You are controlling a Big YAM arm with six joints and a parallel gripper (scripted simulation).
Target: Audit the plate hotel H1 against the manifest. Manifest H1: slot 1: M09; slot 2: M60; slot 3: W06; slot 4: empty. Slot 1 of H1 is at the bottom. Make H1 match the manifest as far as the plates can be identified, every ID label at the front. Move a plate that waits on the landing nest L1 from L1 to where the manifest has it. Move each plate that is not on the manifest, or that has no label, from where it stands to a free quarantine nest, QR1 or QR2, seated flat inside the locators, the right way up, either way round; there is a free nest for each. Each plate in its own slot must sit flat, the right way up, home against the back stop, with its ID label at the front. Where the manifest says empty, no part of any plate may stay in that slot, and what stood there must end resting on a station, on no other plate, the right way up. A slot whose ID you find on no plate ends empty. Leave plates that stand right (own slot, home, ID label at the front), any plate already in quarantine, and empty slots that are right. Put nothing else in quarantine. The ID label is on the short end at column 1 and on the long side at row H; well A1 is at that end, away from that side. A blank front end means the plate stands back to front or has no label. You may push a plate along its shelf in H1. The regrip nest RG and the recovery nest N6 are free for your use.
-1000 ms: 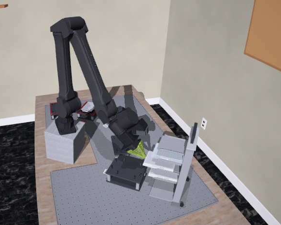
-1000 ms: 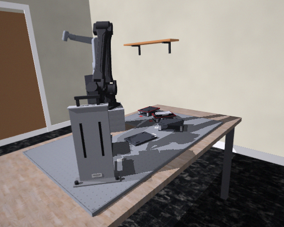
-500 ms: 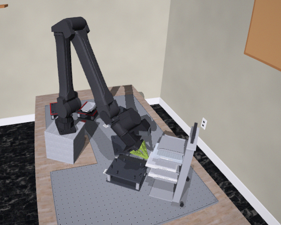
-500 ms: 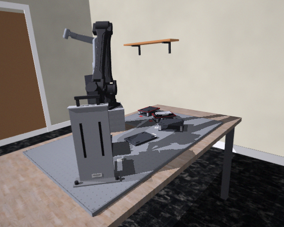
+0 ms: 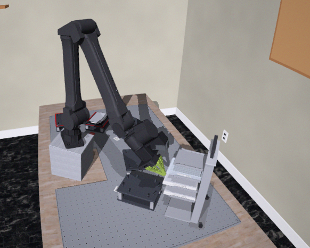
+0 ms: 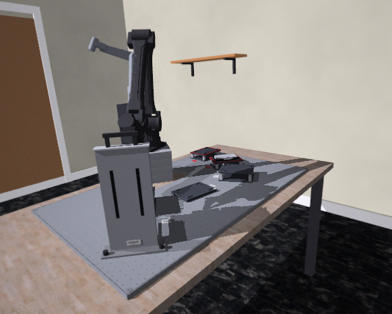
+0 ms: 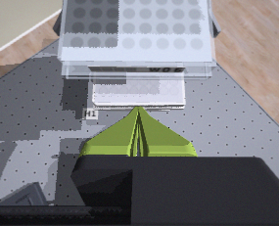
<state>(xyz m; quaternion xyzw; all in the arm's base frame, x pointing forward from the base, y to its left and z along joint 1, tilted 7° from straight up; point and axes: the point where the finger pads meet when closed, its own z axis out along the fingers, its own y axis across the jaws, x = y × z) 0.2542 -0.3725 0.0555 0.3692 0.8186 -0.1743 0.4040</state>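
Right now my hand is 5 cm short of the clear plate, 6 cm to the left of it and 5 cm below it. Round my hand: hotel back panel (11 cm ahead, 12 cm to the right, 1 cm below); h1 tag (9 cm ahead, 4 cm to the left, 16 cm below).
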